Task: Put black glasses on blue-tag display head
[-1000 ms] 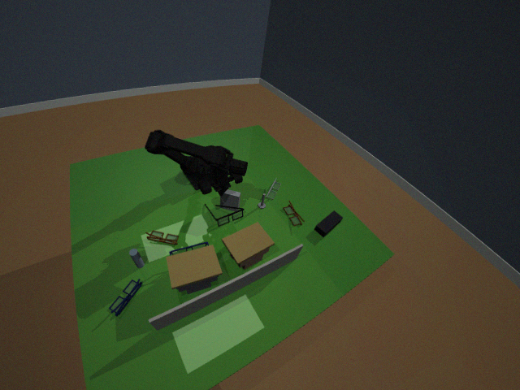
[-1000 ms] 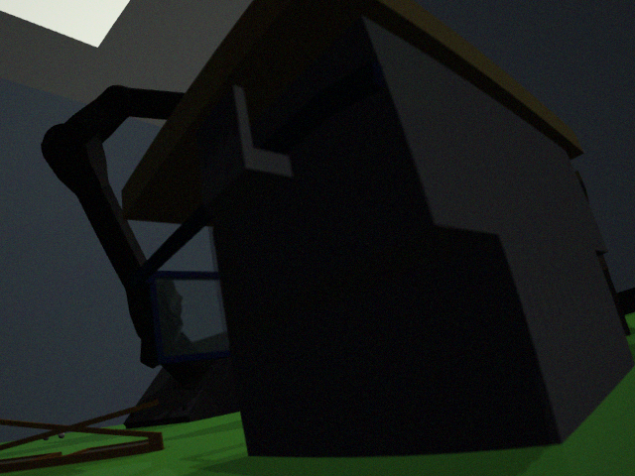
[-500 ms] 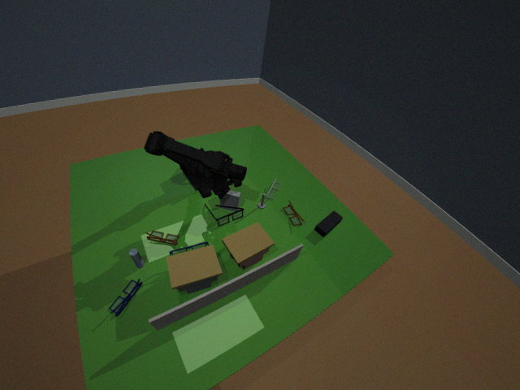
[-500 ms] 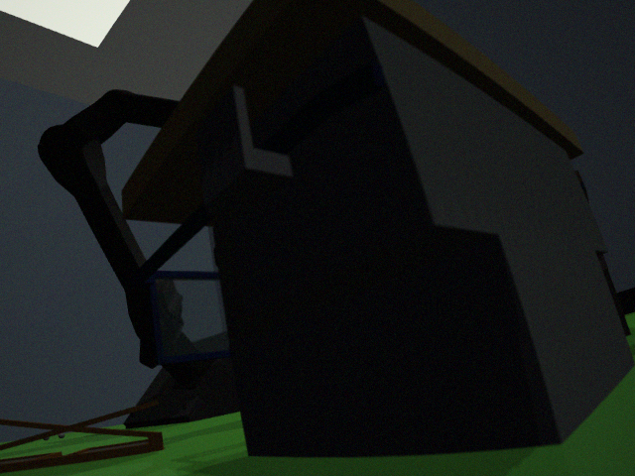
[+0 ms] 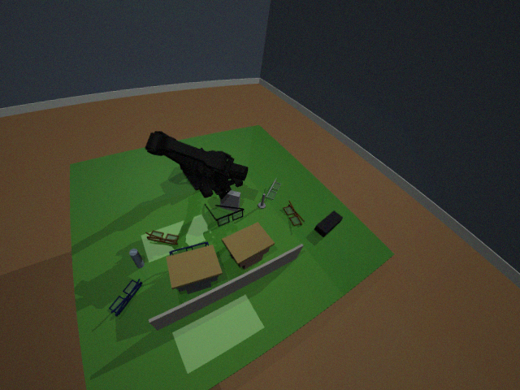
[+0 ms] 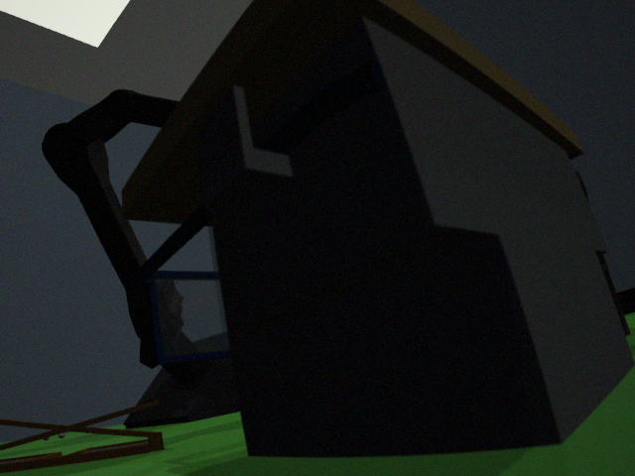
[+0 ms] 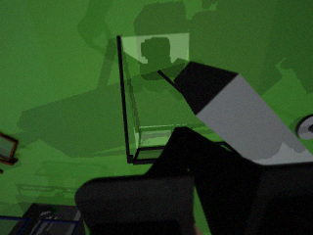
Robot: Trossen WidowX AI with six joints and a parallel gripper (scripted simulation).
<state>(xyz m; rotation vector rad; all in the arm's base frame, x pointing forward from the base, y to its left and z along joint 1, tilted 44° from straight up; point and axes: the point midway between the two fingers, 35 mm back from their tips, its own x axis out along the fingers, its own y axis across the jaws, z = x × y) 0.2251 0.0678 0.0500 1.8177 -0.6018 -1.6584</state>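
Now: the grey box 5 cm to the left of my gripper tip and 4 cm below it. Also, from my gripper tip: black box (30 cm ahead, 45 cm to the left, 7 cm below); display head (25 cm ahead, 22 cm to the right, 3 cm below).
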